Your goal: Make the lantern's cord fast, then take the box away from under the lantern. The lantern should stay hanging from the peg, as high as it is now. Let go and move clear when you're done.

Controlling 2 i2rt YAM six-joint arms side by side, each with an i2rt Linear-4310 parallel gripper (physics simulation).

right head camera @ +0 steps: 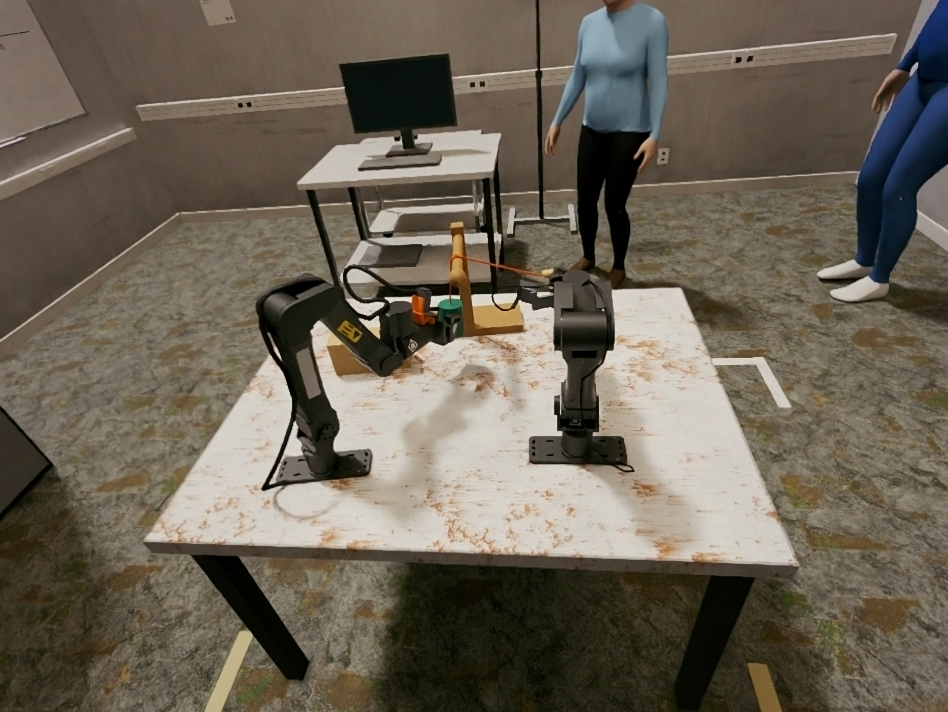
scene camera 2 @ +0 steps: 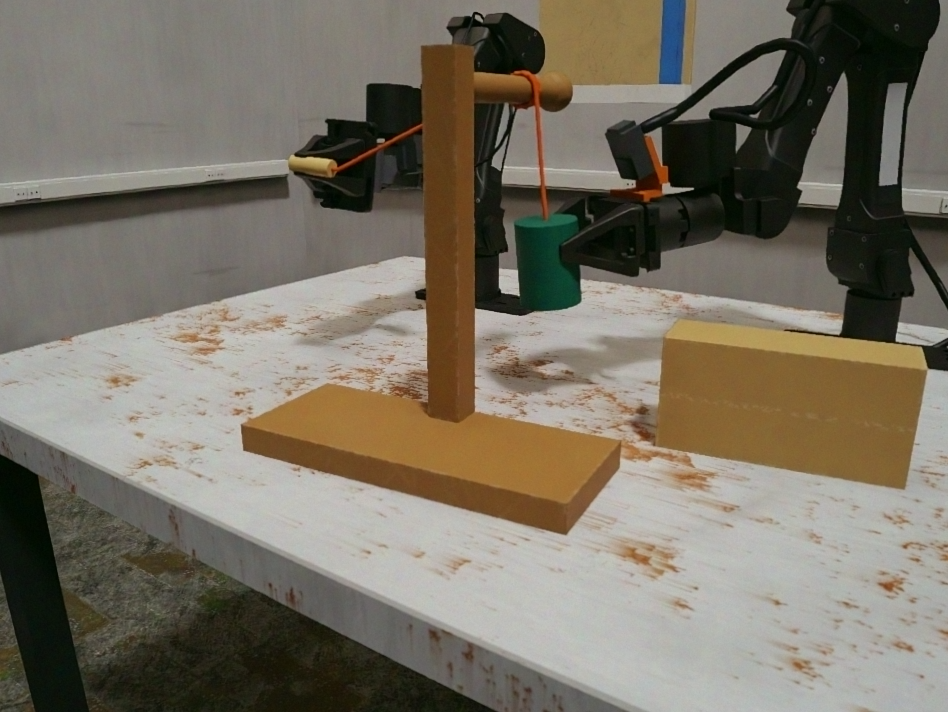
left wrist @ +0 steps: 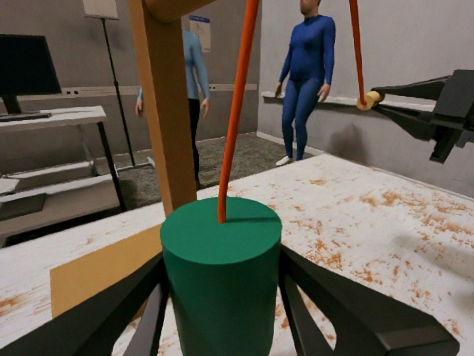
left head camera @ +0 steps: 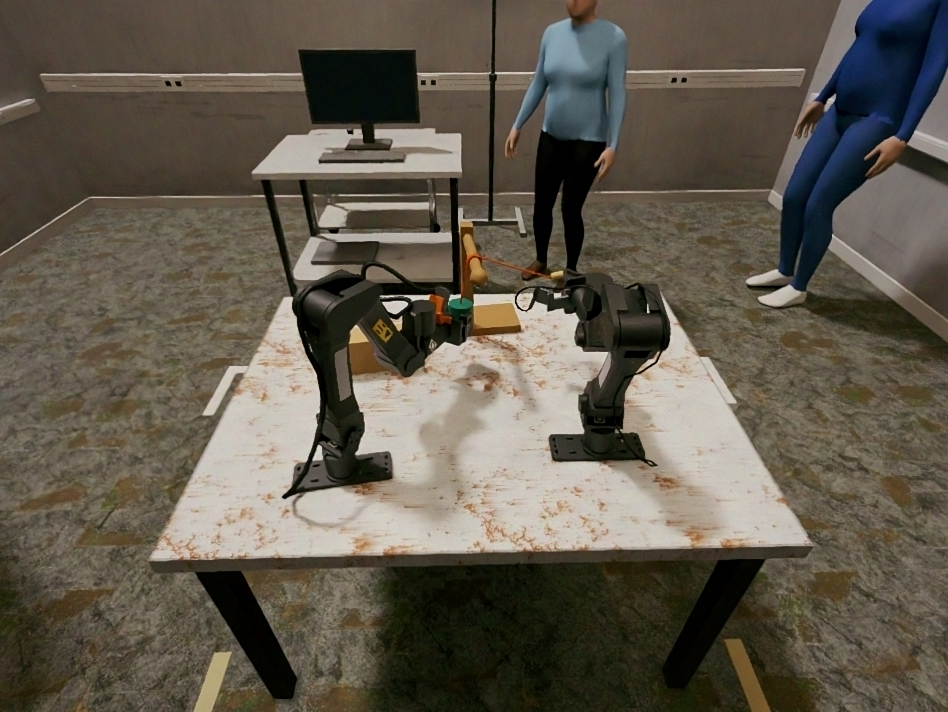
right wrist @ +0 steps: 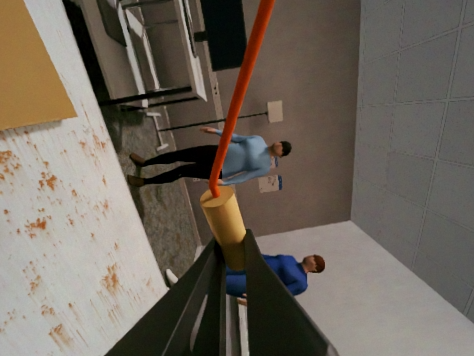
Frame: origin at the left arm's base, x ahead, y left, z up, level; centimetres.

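Where they show: left gripper, between the fingertips: (right head camera: 452,312) (scene camera 2: 542,247) (left wrist: 223,254) (left head camera: 461,311); right gripper, between the fingertips: (right head camera: 557,270) (scene camera 2: 298,164) (left wrist: 369,97) (left head camera: 565,272) (right wrist: 234,237); left arm's base, origin of its link: (right head camera: 325,467) (left head camera: 343,472); right arm's base, origin of its link: (right head camera: 576,451) (scene camera 2: 478,302) (left head camera: 595,448).
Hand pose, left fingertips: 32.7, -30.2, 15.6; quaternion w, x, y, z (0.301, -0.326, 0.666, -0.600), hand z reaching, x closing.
Things, the pixels of their top centre, and the offset from my left fingertips, as dx, dy, dz. "spot": a spot on its surface instead.
- green lantern, centre of its top: (left wrist: 222,221) (scene camera 2: 549,216) (left head camera: 460,303) (right head camera: 449,303) -0.6, +0.4, +2.9
- peg, a spot on its surface: (scene camera 2: 498,88) spot: +6.0, -1.9, +14.4
- pale yellow toggle, centre of its top: (right wrist: 248,227) (scene camera 2: 311,154) (left wrist: 373,89) (right head camera: 552,268) (left head camera: 561,270) +1.5, -25.4, +8.2
- tan box, centre of its top: (scene camera 2: 791,342) (left head camera: 369,333) (right head camera: 366,334) +2.5, +23.2, -5.6
- post, centre of its top: (scene camera 2: 447,45) +12.3, -3.4, +17.4
The green lantern (left head camera: 460,306) (right head camera: 450,308) (scene camera 2: 547,262) (left wrist: 221,310) is upright in the air below the peg (scene camera 2: 498,88). My left gripper (left wrist: 223,254) is shut on its sides. The orange cord (scene camera 2: 541,160) (left wrist: 236,105) (right wrist: 239,95) runs straight up from the lantern's top, around the peg close to its round end knob, then straight out to a pale yellow toggle (scene camera 2: 310,165) (left wrist: 370,100) (right wrist: 224,220). My right gripper (right wrist: 234,237) is shut on that toggle, away from the peg. The tan box (left head camera: 371,357) (right head camera: 349,357) (scene camera 2: 789,398) stands on the table, not under the lantern.
The wooden stand has a post (scene camera 2: 449,252) (left wrist: 167,110) and a flat base (scene camera 2: 528,467) (left head camera: 498,318). The post is close to the lantern. The box is beside the stand, near my left arm. A cart with a monitor (left head camera: 360,85) and two people are beyond the table.
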